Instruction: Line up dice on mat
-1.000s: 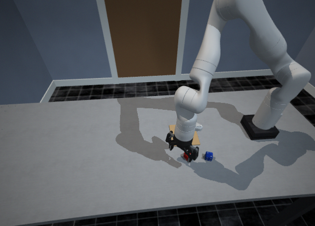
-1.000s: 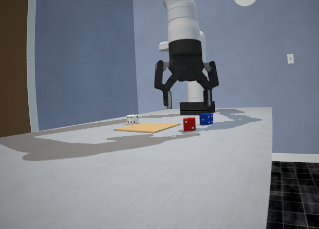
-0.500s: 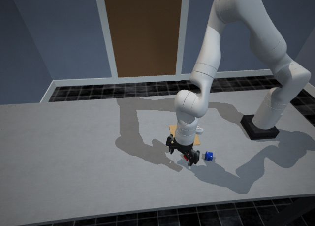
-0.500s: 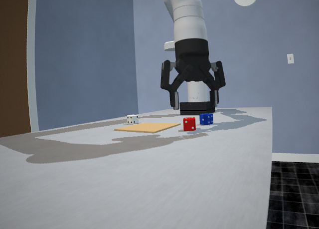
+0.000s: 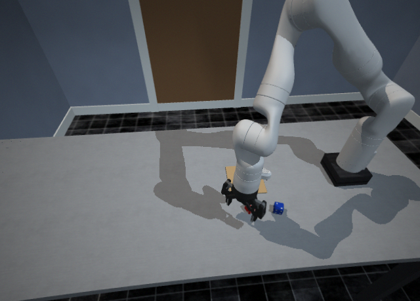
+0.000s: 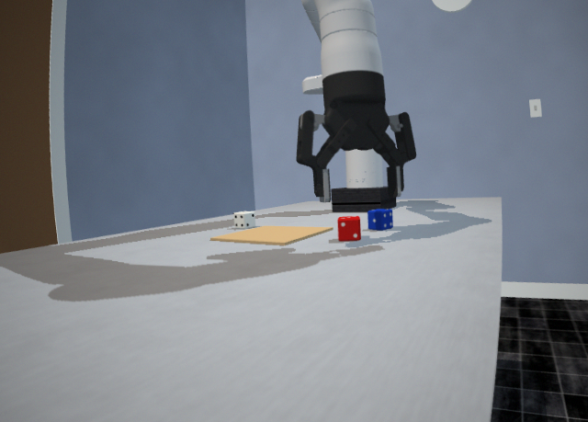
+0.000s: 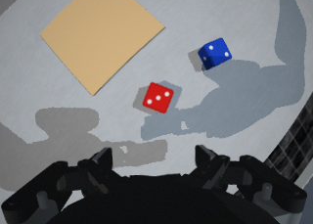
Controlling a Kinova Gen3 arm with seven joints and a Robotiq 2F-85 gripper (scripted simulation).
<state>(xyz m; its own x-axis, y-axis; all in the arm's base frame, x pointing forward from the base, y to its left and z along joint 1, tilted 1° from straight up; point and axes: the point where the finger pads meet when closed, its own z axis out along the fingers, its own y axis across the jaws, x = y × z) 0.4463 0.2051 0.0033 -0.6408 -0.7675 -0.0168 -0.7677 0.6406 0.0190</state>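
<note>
Now: the red die 50 mm below my hand, 40 mm to the right of it and 40 mm behind it. The rest, counted from my hand: white die (290 mm to the right, 100 mm behind, 50 mm below); tan mat (180 mm to the right, 60 mm below, 40 mm behind); blue die (140 mm behind, 50 mm below, 40 mm to the right).
</note>
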